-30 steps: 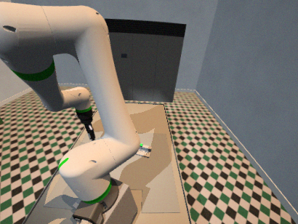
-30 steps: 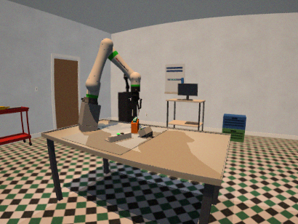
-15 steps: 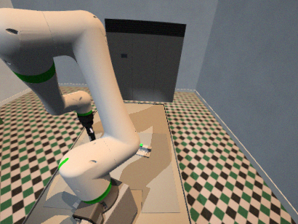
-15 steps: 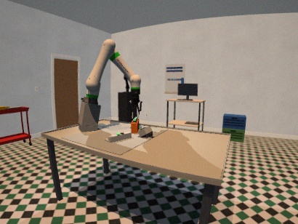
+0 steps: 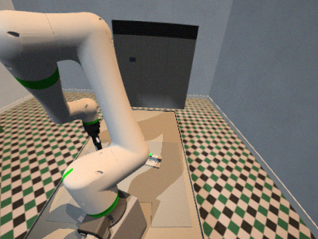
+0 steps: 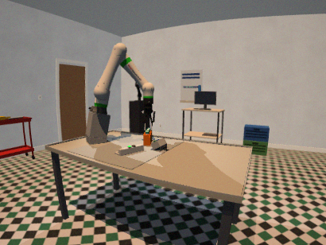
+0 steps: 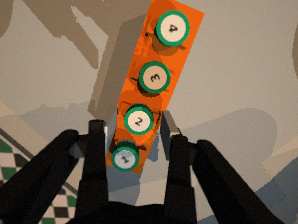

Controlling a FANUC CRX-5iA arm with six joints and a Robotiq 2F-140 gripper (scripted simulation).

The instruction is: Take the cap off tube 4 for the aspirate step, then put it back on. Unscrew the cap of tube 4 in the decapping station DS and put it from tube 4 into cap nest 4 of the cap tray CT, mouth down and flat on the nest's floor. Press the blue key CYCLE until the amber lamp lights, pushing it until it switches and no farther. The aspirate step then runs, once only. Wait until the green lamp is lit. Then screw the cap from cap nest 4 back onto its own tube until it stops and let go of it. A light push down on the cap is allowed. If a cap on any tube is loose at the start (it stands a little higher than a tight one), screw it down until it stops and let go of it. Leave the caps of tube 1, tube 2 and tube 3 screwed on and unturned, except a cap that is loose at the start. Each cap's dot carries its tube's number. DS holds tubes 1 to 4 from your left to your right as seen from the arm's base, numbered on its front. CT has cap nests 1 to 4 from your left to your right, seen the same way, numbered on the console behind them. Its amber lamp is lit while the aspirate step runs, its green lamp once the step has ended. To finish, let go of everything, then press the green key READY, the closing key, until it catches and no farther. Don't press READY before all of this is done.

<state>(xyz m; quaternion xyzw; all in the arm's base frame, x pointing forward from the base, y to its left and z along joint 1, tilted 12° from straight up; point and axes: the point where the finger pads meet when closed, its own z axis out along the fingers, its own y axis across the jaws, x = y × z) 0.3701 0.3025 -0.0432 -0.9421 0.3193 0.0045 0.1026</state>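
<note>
Now: the green key READY 20 cm ahead of my hand, 14 cm to the right of it and 8 cm below it. Round my hand: blue key CYCLE: 20 cm ahead, 9 cm to the right, 8 cm below; key box: 22 cm ahead, 11 cm to the right, 9 cm below.
</note>
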